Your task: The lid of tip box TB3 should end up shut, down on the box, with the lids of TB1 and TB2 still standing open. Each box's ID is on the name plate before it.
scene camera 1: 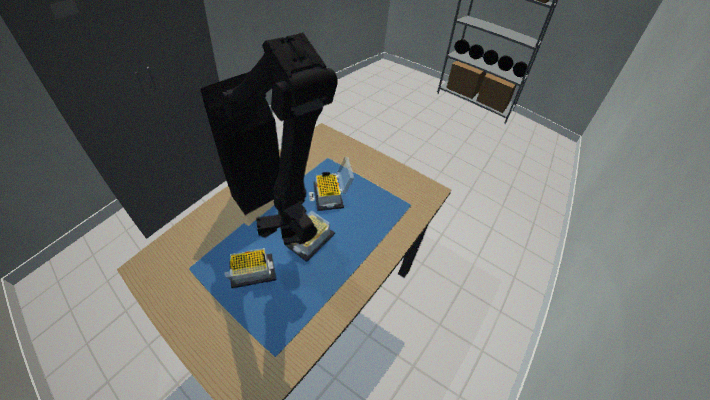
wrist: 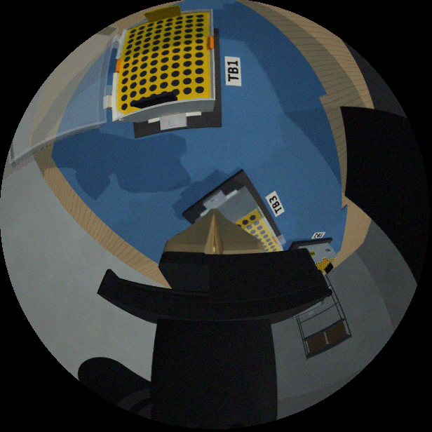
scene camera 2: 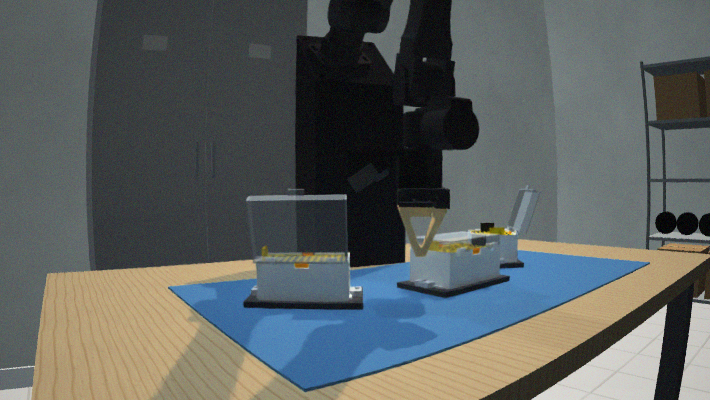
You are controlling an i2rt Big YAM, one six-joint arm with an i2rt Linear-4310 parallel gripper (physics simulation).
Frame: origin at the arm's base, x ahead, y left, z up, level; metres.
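Seen in the pictures: gripper, fingertip midpoint: (scene camera 1: 294,244) (scene camera 2: 420,256); arm's base, origin of the base link: (scene camera 1: 232,107) (scene camera 2: 338,59).
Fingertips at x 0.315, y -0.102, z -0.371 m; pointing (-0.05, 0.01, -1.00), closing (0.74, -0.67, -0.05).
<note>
Offsets run from my fingertips to a thing's top centre. "spot": to the spot under its first point. Level surfaces: height alone.
My gripper (scene camera 2: 422,252) (wrist: 213,213) is shut and empty, fingertips down at the near left end of TB3 in scene view 2; contact is unclear. Its tips are hidden in scene view 1. TB3 {dy +0.077, dx -0.004, dz +0.024 m} (scene camera 1: 309,248) (scene camera 2: 455,272) (wrist: 239,200) is the middle box. Its clear lid {spot: dy +0.125, dx +0.019, dz +0.024 m} (scene camera 1: 320,219) (scene camera 2: 457,238) lies down over the yellow rack; whether it is fully seated is hard to tell. TB1 (scene camera 1: 250,262) (scene camera 2: 302,282) (wrist: 165,55) has its clear lid (scene camera 2: 300,225) (wrist: 65,110) standing open. TB2 (scene camera 1: 328,192) (scene camera 2: 509,252) (wrist: 320,250) has its lid {spot: dy +0.344, dx -0.018, dz +0.047 m} (scene camera 1: 346,175) (scene camera 2: 523,210) standing open.
The boxes stand on dark bases on a blue mat {dz -0.053 m} (scene camera 1: 370,215) (scene camera 2: 575,275) on a wooden table {dz -0.056 m} (scene camera 1: 165,295) (scene camera 2: 100,320). Name plates TB1 (wrist: 233,71), TB3 (wrist: 274,203) and TB2 (wrist: 318,235) lie before them. The black arm pedestal (scene camera 1: 245,150) (scene camera 2: 345,175) stands behind the table.
</note>
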